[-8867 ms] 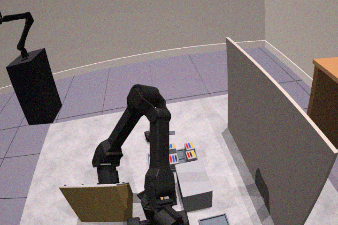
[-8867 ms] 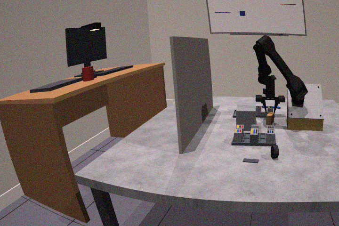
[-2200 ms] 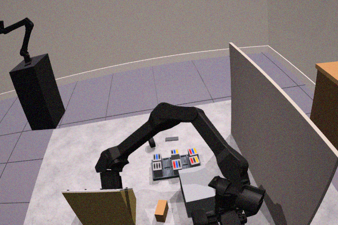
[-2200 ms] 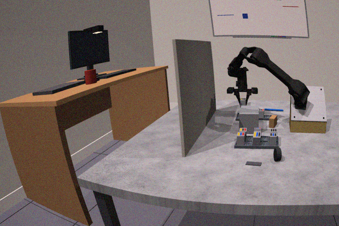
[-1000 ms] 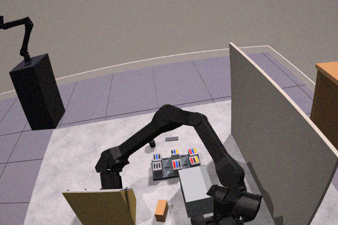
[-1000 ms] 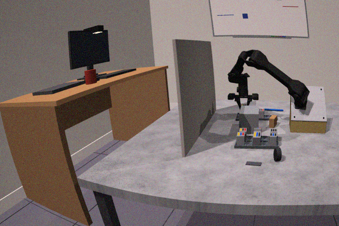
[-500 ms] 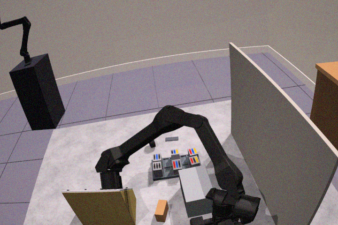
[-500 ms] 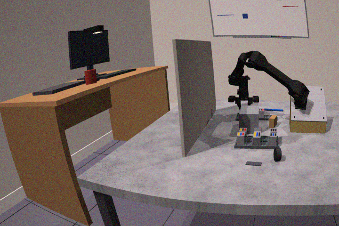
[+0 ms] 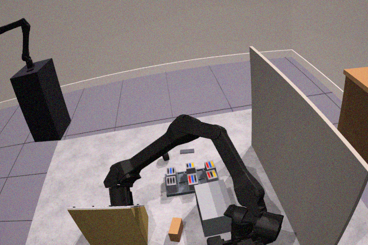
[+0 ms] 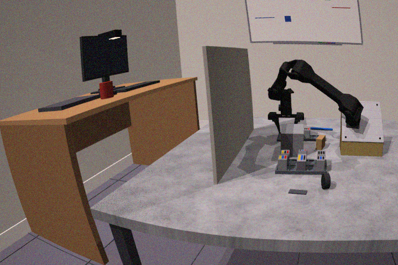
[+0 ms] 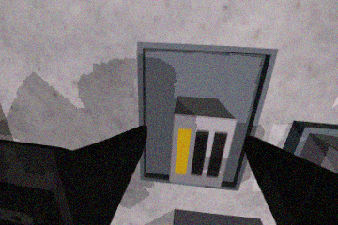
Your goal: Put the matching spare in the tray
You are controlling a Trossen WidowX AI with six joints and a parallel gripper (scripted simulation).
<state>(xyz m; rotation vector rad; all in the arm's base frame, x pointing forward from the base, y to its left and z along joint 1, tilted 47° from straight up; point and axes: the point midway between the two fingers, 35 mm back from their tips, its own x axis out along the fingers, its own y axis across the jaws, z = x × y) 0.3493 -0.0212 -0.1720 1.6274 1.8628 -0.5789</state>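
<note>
Now: gripper tip 2 cm above the tray. Round my gripper tip: grey partition 22 cm to the left, 20 cm above, 17 cm ahead; then tan block 20 cm behind, 12 cm to the left; then mounted unit 19 cm to the left, 7 cm behind, 3 cm above.
</note>
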